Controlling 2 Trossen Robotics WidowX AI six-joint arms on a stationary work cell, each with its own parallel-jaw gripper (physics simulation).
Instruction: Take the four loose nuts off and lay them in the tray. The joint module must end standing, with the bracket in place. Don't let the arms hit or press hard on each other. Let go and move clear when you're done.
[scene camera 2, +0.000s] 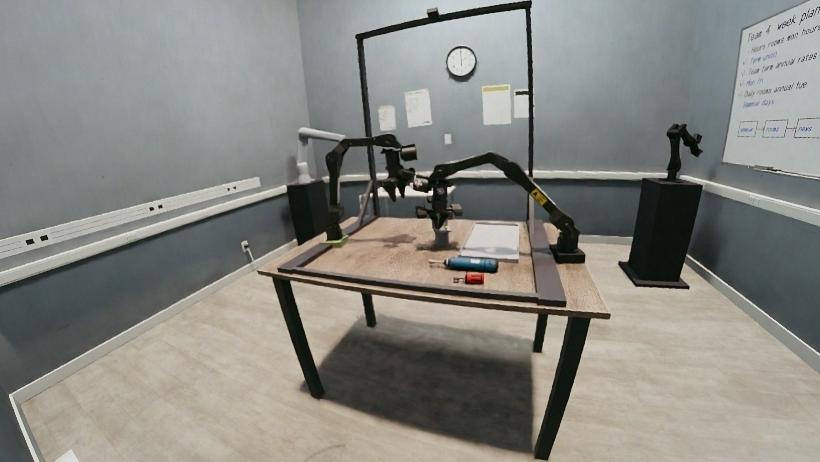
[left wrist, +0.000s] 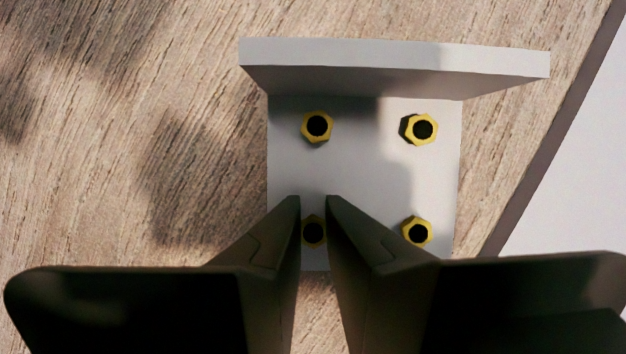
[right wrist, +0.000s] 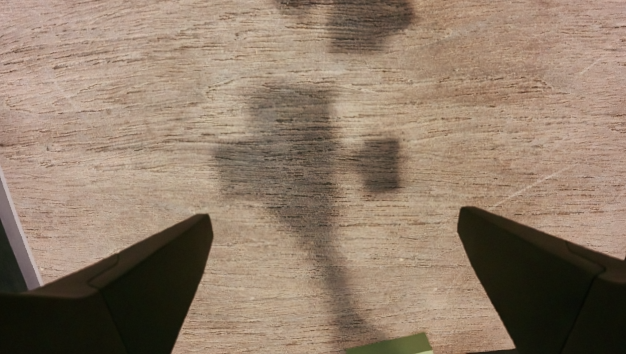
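Where they show: left gripper, between the fingertips: (scene camera 2: 437, 228) (left wrist: 312, 207); right gripper, between the fingertips: (scene camera 2: 399, 199) (right wrist: 335, 222); left arm's base, origin of its link: (scene camera 2: 567, 249); right arm's base, origin of its link: (scene camera 2: 334, 238).
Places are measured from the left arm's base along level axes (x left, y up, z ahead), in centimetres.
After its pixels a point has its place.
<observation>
The grey bracket (left wrist: 360, 185) (scene camera 2: 441, 238) has a flat plate and an upright flange. Its plate carries four yellow hex nuts: upper left (left wrist: 306, 127) {x -19.0, y 4.1, z 49.1 cm}, upper right (left wrist: 409, 131) {x -19.8, y 4.1, z 45.8 cm}, lower right (left wrist: 406, 229) {x -16.6, y 4.1, z 44.9 cm} and lower left (left wrist: 313, 218) {x -16.2, y 4.1, z 48.1 cm}. The joint module beneath is mostly hidden. My left gripper (left wrist: 312, 207) {x -16.5, y 3.8, z 48.2 cm} (scene camera 2: 440, 226) {x -16.5, y 3.8, z 48.2 cm} points down over the bracket, with its fingers shut on the lower-left nut, which shows on the plate. My right gripper (right wrist: 335, 222) {x -20.9, y 15.8, z 64.3 cm} (scene camera 2: 399, 198) {x -20.9, y 15.8, z 64.3 cm} is wide open and empty, high to the left. The pale tray (scene camera 2: 499, 236) {x -23.5, y -3.1, z 21.2 cm} (left wrist: 536, 175) {x -20.2, y -2.5, z 35.8 cm} lies right of the bracket.
A blue power driver (scene camera 2: 471, 264) {x 9.0, y -0.6, z 35.9 cm} and a small red tool (scene camera 2: 474, 278) {x 17.3, y -1.3, z 35.6 cm} lie on the table nearer the camera. A dark frame (scene camera 2: 548, 269) {x 12.5, y -1.4, z 11.1 cm} borders the table. The two arms' wrists are close together in the scene view.
</observation>
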